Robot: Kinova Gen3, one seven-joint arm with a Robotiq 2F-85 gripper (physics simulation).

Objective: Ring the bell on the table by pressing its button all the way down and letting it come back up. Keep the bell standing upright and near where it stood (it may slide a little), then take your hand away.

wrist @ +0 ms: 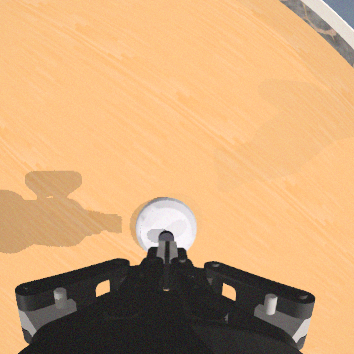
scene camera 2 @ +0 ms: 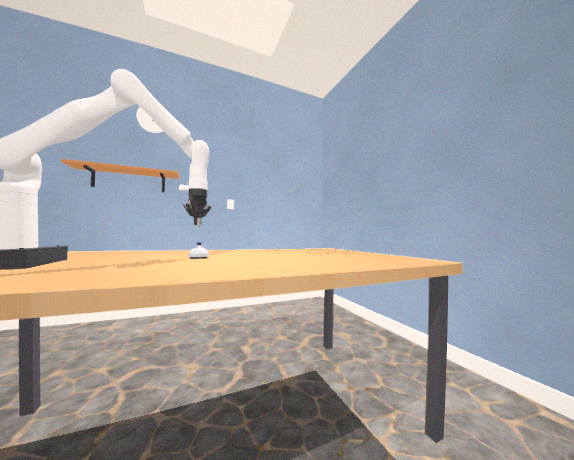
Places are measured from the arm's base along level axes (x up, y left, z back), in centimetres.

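Pixels of known places: gripper, fingertip midpoint: (wrist: 166,252) (scene camera 2: 197,226); arm's base, link origin: (scene camera 2: 17,248).
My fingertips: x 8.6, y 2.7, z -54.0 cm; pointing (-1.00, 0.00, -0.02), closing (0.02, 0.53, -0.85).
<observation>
Ahead of a thing's pixels: the offset from my fingertips to its top centre. Level surfaces: height alone.
The white domed bell {dy -1.0, dx -6.8, dz -0.6 cm} (scene camera 2: 198,252) (wrist: 161,217) stands upright on the table {dx -13.4 cm} (scene camera 2: 320,270) (wrist: 150,100). Its dark button {dy -1.0, dx -6.8, dz -0.6 cm} (scene camera 2: 199,244) (wrist: 166,235) stands up from the top of the dome. My gripper (scene camera 2: 198,224) (wrist: 166,252) is shut and empty. In the scene view it hangs above the bell, with a gap of wall showing between the fingertips and the button. In the wrist view the fingertips cover the near part of the bell and the lower edge of the button.
The arm's dark base (scene camera 2: 35,257) sits on the table at the left. An orange wall shelf (scene camera 2: 120,169) is on the blue wall behind the arm. The table's far right corner and edge show in the scene view, and a curved table edge shows at the wrist view's top right.
</observation>
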